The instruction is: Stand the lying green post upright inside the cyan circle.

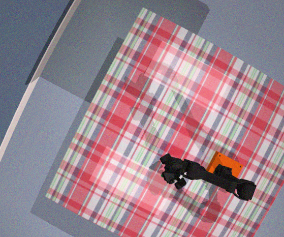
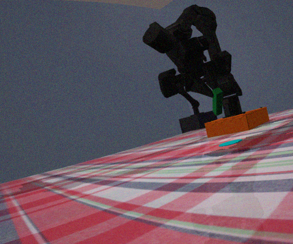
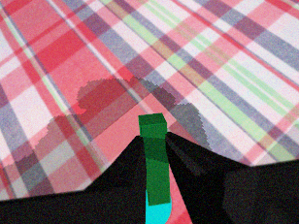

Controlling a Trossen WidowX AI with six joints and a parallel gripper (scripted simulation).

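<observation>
My gripper tip is 50 mm past the cyan circle, 30 mm to the left of it and 110 mm above it. The rest, counted from my gripper tip: green post 10 mm behind, 10 mm to the right, 20 mm below.
</observation>
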